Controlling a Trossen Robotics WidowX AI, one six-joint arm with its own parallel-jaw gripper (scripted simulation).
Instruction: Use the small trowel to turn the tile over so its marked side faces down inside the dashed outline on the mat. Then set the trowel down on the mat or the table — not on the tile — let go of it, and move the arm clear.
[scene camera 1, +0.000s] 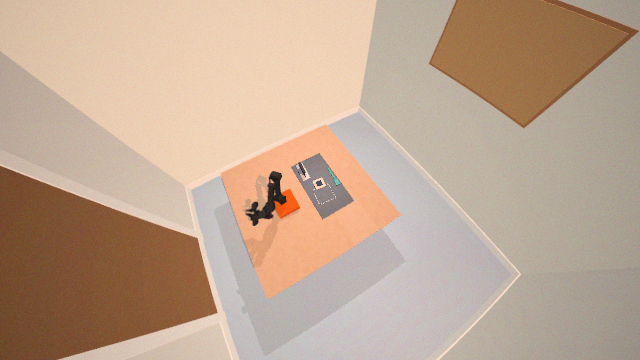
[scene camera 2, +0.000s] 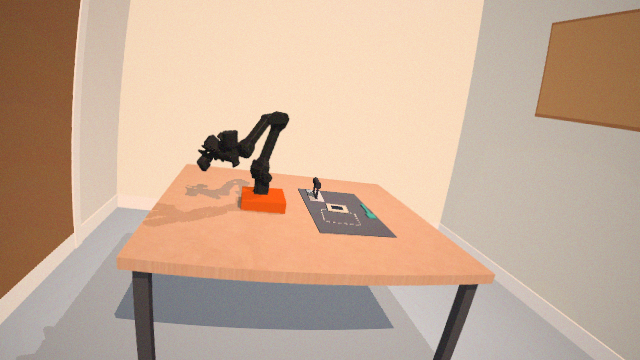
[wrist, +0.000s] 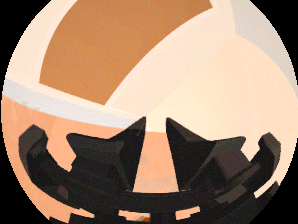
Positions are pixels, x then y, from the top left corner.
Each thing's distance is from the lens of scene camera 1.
grey mat (scene camera 1: 316, 166): 184 cm
